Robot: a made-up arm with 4 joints. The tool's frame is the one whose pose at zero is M. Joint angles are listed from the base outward.
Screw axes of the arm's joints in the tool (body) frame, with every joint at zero. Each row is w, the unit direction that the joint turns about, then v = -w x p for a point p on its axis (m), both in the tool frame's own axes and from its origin. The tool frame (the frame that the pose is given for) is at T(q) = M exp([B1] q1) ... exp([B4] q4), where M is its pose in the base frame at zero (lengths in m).
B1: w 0 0 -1 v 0.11 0.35 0
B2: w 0 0 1 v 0.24 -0.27 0
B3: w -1 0 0 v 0 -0.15 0.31
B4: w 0 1 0 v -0.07 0 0.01
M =
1 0 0 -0.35
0 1 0 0.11
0 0 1 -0.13
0 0 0 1
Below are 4 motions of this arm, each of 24 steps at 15 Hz.
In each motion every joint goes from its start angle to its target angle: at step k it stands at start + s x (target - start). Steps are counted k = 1, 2, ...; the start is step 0. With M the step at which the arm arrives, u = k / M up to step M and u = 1 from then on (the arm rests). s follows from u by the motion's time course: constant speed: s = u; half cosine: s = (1 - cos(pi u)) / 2; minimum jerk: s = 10 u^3 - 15 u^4 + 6 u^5.
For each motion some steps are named. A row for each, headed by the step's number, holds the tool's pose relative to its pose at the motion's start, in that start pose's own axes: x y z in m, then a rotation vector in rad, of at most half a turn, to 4 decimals.
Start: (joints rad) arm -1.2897 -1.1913 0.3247 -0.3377
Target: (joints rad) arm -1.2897 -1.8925 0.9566 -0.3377
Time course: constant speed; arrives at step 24
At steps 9, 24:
9: -0.0255 0.0431 0.1153 -0.3012 0.1130 -0.1466
24: 0.0071 0.1738 0.2942 -0.7605 0.4259 -0.3384

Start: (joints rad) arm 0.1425 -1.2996 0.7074 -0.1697
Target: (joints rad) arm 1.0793 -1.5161 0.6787 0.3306
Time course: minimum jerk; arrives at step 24
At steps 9, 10, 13, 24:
9: -0.0415 0.1438 0.1287 -0.0166 0.3423 -0.2424
10: -0.0427 0.1836 0.1629 -0.0156 0.4303 -0.3064
13: -0.0181 0.3147 0.2711 0.0032 0.7115 -0.5174
24: 0.1368 0.5396 0.4399 0.1008 1.2020 -0.9199

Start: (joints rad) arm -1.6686 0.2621 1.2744 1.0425
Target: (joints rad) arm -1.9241 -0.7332 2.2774 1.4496
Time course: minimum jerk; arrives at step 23
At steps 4, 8, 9, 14, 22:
4: -0.0234 -0.0011 0.0053 -0.0129 0.0446 -0.0387
8: -0.1301 0.0018 0.0444 -0.0802 0.2630 -0.2202
9: -0.1659 0.0062 0.0642 -0.1073 0.3445 -0.2853
14: -0.3120 0.0590 0.2160 -0.2882 0.7982 -0.6327
22: -0.3461 0.1234 0.3553 -0.4682 1.1268 -0.8833

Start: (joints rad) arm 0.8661 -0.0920 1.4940 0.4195
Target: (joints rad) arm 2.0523 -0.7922 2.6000 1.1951
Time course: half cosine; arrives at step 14
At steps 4, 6, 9, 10, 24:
4: -0.0057 -0.0114 0.2129 -0.1871 0.5011 -0.0893
6: 0.0965 -0.0083 0.4404 -0.4095 1.0286 -0.1390
9: 0.4759 0.0238 0.6694 -0.8531 1.8363 -0.1020
10: 0.6133 0.0380 0.6799 -1.0063 2.0448 -0.0567
24: 0.8834 0.0717 0.6158 -1.3523 2.4020 0.0948

